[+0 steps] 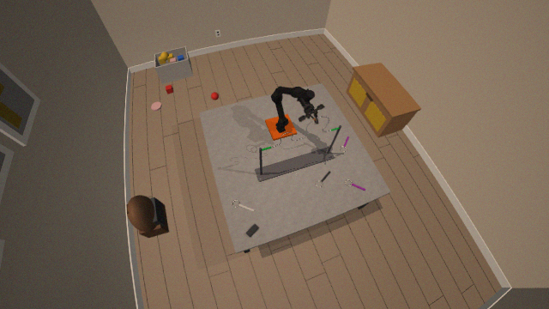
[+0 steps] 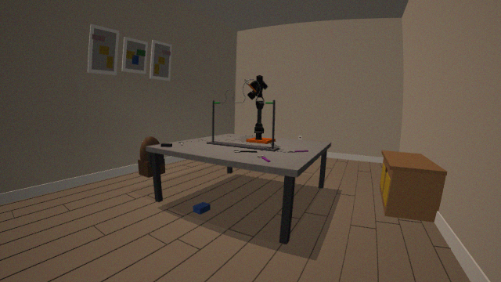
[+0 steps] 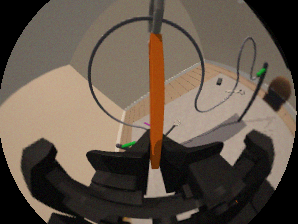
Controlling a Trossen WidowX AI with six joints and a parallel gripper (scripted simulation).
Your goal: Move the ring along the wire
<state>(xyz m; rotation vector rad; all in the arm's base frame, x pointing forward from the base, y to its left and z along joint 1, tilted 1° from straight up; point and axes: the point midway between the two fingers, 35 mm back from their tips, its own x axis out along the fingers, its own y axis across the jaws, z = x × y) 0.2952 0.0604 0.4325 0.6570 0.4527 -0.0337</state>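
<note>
My gripper tip is now 7 cm below the ring with orange handle and 5 cm to the left of it. Round my gripper tip: dark block (67 cm to the right, 43 cm below, 32 cm ahead).
</note>
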